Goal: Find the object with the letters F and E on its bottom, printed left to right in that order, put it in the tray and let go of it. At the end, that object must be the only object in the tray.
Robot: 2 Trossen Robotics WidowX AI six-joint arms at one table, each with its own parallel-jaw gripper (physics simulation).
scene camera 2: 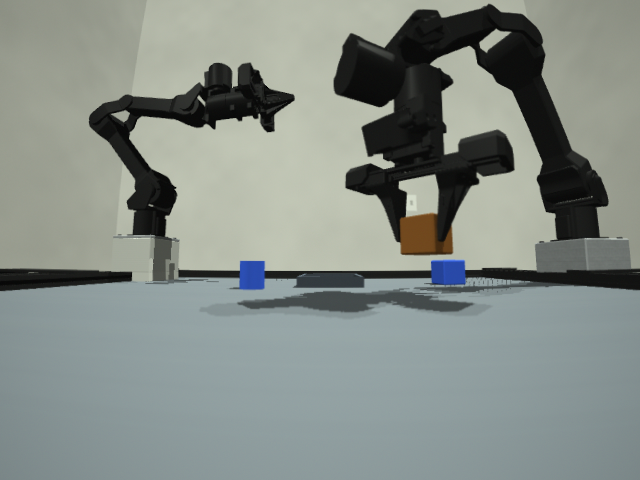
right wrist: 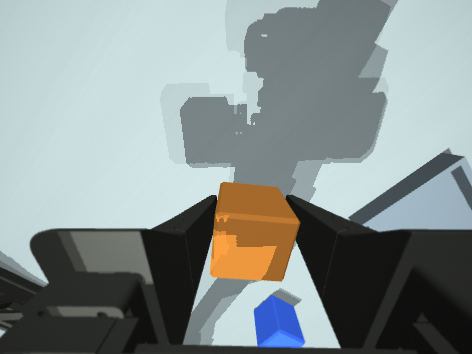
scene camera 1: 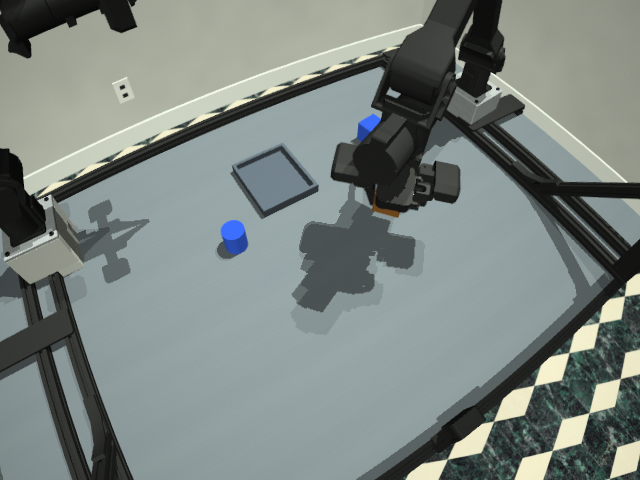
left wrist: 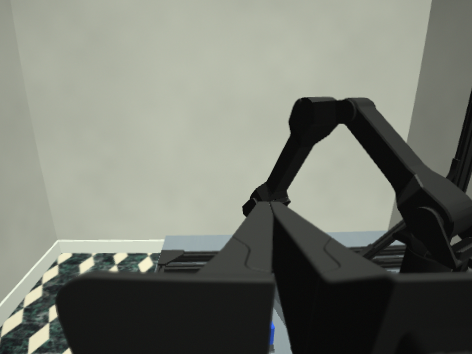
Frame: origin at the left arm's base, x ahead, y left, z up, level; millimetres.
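Seen in the pictures: left gripper, fingertip midpoint: (scene camera 2: 294,97) (left wrist: 267,212); right gripper, fingertip midpoint: (scene camera 2: 419,241) (right wrist: 251,201); left arm's base, link origin: (scene camera 2: 148,237) (scene camera 1: 27,226); right arm's base, link origin: (scene camera 2: 578,241) (scene camera 1: 472,85).
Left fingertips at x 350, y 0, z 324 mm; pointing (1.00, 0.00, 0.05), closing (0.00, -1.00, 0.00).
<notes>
Pixels of each thing's middle, then the offset from my left fingertips to it. Level surfaces: height alone.
- orange cube, body centre: (right wrist: 248,226) (scene camera 2: 426,235) (scene camera 1: 389,196) dz -352, dx +211, dy -223 mm
- blue cylinder, body centre: (scene camera 2: 252,274) (scene camera 1: 234,237) dz -402, dx -34, dy -141 mm
- blue block, body centre: (right wrist: 277,325) (scene camera 1: 372,131) (scene camera 2: 447,272) dz -401, dx +308, dy -36 mm
- tray, body centre: (right wrist: 424,226) (scene camera 1: 274,177) (scene camera 2: 330,279) dz -415, dx +84, dy -44 mm
- table, surface height: dz -424 mm
My right gripper (scene camera 2: 419,238) (right wrist: 251,201) is shut on an orange cube (scene camera 1: 385,210) (scene camera 2: 425,234) (right wrist: 254,232) and holds it above the table. The underside of the cube does not show. A blue cylinder (scene camera 1: 234,237) (scene camera 2: 252,274) stands upright on the table. A blue block (scene camera 1: 368,127) (scene camera 2: 448,272) (right wrist: 278,320) rests on the table and is partly hidden by the right arm in scene camera 1. No letters show on any object. The tray (scene camera 1: 313,190) (scene camera 2: 329,281) (right wrist: 407,189) is empty. My left gripper (scene camera 2: 292,97) (left wrist: 267,212) is shut and empty, high up at the left.
The tray lies between the blue cylinder and the blue block in scene camera 1. The right arm's shadow falls on the table (scene camera 1: 268,361) below the gripper. Black frame rails (scene camera 1: 206,119) run along the table's edges. Both arm bases stand at opposite sides of the table.
</notes>
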